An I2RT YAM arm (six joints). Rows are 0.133 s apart.
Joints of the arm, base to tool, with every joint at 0 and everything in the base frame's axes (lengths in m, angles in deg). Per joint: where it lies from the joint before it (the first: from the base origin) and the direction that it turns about. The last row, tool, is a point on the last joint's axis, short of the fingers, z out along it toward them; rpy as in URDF.
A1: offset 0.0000 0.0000 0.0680 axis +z
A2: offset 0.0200 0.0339 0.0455 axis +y
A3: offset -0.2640 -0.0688 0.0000 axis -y
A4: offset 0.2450 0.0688 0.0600 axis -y
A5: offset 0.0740 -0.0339 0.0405 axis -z
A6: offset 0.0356 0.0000 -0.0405 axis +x
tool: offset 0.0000 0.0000 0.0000 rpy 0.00 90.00 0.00
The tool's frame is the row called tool.
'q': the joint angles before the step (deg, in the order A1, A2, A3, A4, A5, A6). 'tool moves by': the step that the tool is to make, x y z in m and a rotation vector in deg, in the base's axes. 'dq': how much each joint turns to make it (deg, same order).
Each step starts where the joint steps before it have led.
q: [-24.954 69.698 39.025 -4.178 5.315 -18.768]
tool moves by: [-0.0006 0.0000 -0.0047 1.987 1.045 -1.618]
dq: [0.016 0.576 -0.031 -1.380 0.528 2.070]
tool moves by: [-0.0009 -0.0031 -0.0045 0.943 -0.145 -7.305]
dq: [0.009 0.811 -0.254 0.028 5.262 5.222]
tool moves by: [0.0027 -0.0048 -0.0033 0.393 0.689 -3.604]
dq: [-0.369 1.758 0.756 -0.241 2.492 2.112]
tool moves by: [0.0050 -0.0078 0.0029 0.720 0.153 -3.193]
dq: [-0.854 1.982 2.366 -1.330 1.432 2.001]
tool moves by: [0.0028 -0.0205 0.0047 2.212 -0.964 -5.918]
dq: [-3.421 2.900 3.644 -1.864 0.330 3.577]
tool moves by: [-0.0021 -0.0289 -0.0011 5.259 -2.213 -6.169]
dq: [-5.398 3.775 3.537 -1.848 -3.208 4.825]
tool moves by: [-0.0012 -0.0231 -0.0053 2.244 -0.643 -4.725]
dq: [-3.687 3.696 2.392 -0.003 -0.766 2.340]
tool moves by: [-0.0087 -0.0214 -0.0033 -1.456 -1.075 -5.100]
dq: [-3.838 1.767 0.258 3.149 1.193 0.592]
